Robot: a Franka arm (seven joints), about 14 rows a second.
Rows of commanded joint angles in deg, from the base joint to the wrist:
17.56 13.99 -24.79 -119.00 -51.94 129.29 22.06
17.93 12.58 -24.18 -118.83 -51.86 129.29 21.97
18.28 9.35 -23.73 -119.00 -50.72 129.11 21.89
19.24 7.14 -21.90 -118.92 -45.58 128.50 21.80
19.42 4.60 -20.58 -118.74 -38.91 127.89 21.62
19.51 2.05 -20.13 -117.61 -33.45 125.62 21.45
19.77 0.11 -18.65 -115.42 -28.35 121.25 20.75
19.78 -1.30 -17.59 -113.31 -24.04 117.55 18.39
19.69 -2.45 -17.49 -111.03 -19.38 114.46 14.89
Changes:
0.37 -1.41 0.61 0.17 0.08 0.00 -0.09
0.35 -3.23 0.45 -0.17 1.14 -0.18 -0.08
0.96 -2.21 1.83 0.08 5.14 -0.61 -0.09
0.18 -2.54 1.32 0.18 6.67 -0.61 -0.18
0.09 -2.55 0.45 1.13 5.46 -2.27 -0.17
0.26 -1.94 1.48 2.19 5.10 -4.37 -0.70
0.01 -1.41 1.06 2.11 4.31 -3.70 -2.36
-0.09 -1.15 0.10 2.28 4.66 -3.09 -3.50

